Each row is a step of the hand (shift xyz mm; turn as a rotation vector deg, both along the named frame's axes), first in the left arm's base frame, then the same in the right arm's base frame.
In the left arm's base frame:
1: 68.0 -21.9 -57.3 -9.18 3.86 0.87
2: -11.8 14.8 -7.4 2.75 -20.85 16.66
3: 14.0 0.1 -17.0 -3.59 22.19 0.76
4: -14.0 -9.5 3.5 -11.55 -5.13 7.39
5: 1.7 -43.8 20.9 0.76 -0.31 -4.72
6: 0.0 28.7 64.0 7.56 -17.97 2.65
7: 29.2 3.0 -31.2 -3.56 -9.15 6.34
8: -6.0 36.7 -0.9 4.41 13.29 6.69
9: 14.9 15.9 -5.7 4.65 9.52 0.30
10: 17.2 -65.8 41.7 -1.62 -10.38 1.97
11: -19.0 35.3 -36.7 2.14 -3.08 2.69
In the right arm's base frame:
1: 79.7 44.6 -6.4 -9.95 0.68 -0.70
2: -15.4 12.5 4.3 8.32 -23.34 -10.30
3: 15.4 15.7 0.7 -12.66 7.73 16.91
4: -9.1 -6.8 -13.0 -9.41 -8.77 -6.99
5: 16.3 -36.0 -28.3 1.63 4.25 -1.50
6: -23.2 -48.3 45.3 13.83 -9.29 -10.47
7: 30.2 30.0 5.2 -0.43 -9.34 -7.02
8: -20.6 14.8 27.2 -2.83 -1.15 15.22
9: 7.6 11.3 18.0 0.08 3.33 10.06
10: 35.7 -63.6 -32.3 2.58 -5.76 -8.62
11: -25.4 47.4 8.0 2.73 -3.66 -0.66

